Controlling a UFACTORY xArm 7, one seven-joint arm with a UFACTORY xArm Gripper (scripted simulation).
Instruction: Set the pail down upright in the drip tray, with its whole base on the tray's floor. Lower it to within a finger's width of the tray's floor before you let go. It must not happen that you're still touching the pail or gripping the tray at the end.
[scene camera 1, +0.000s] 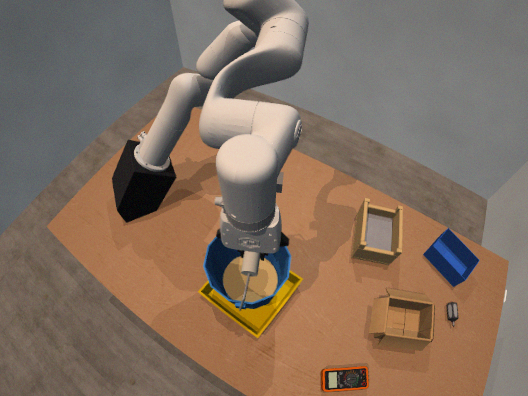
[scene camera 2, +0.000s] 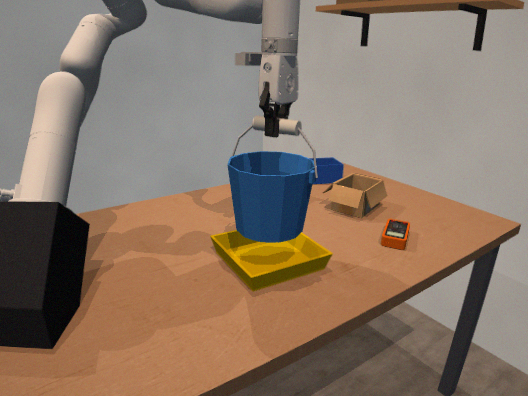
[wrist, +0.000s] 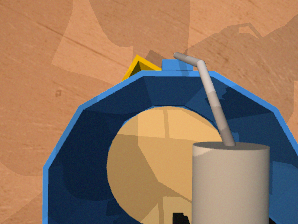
Labels:
cardboard box: scene camera 1; scene camera 2; not seen in the wrist view (out of frame)
same spot on cardboard box: (scene camera 2: 347, 196) = (scene camera 1: 377, 318)

